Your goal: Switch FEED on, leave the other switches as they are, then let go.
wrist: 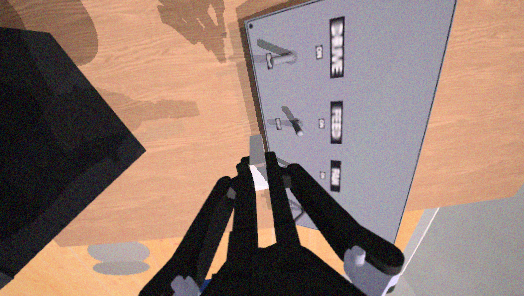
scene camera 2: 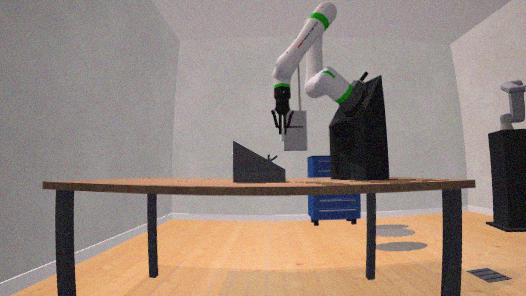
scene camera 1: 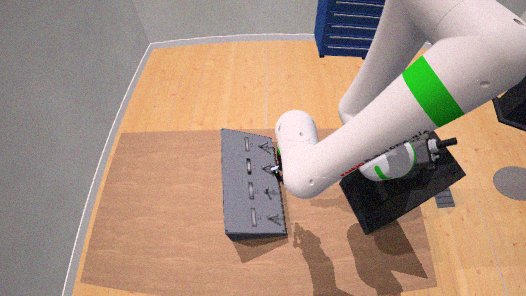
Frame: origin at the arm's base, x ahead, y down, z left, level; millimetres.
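Where they show: gripper, fingertip midpoint: (wrist: 257, 145) (scene camera 2: 282, 140); arm's base, origin of the base link: (scene camera 2: 352, 101) (scene camera 1: 404, 157).
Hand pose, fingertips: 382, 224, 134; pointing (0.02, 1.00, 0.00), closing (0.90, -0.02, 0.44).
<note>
Each offset is from my fingertips to the top centre of the thing, as dx, dy, dz. Level surfaces: height alone.
The grey sloped switch panel (scene camera 1: 235, 200) (scene camera 2: 250, 170) (wrist: 385, 100) stands on the table. The FEED switch @[+80, +70, +8] (scene camera 1: 268, 191) (wrist: 299, 129) has its lever off the OFF side, standing out of the panel and leaning slightly toward ON. The DRIVE switch @[+16, +83, +110] (scene camera 1: 274, 218) (wrist: 281, 59) points to its lower label, away from ON. In scene camera 1 the other two levers also lean toward the low edge; the fingers partly hide them in the wrist view. My gripper (scene camera 2: 283, 136) (wrist: 257, 145) is shut and empty, above the panel's low edge and apart from FEED. The arm largely hides it in scene camera 1.
The wooden table @[dy +219] (scene camera 1: 160, 200) (scene camera 2: 125, 185) carries the panel and the black robot pedestal (scene camera 1: 370, 215) (scene camera 2: 357, 150) (wrist: 55, 125), which stands on the panel's low side. A blue drawer cabinet (scene camera 1: 350, 30) (scene camera 2: 334, 206) stands behind on the floor. A grey wall box (scene camera 2: 296, 140) hangs behind the gripper.
</note>
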